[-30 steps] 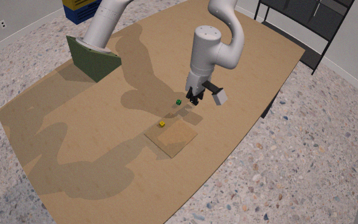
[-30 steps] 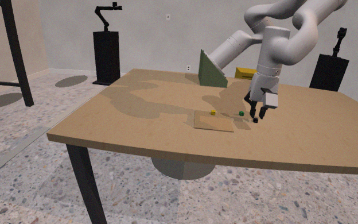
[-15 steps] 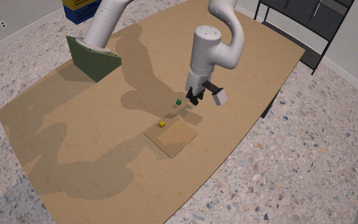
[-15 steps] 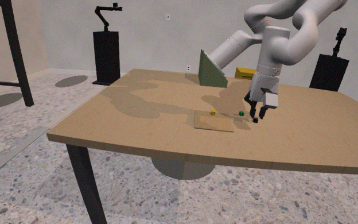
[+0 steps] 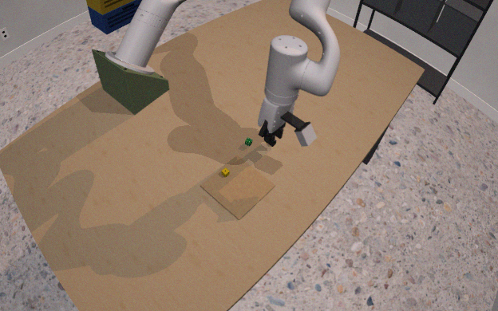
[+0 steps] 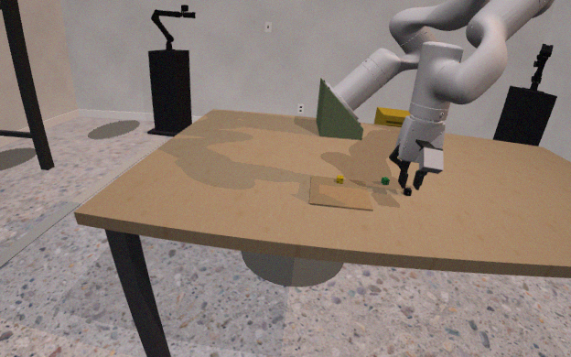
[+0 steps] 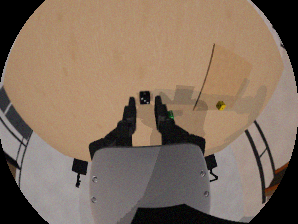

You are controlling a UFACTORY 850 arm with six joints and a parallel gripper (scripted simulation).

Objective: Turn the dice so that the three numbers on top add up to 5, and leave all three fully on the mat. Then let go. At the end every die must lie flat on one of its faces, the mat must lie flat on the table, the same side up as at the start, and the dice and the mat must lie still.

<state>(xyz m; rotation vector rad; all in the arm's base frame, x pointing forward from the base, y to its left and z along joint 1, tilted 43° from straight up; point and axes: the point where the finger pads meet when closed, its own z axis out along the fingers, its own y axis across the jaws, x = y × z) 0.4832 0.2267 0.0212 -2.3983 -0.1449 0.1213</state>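
My hand is 30 mm above the black die. The rest, counted from my hand: green die (40 mm behind, 50 mm to the right, 30 mm below); then tan mat (40 mm ahead, 170 mm to the right, 40 mm below); then yellow die (10 mm behind, 170 mm to the right, 30 mm below).
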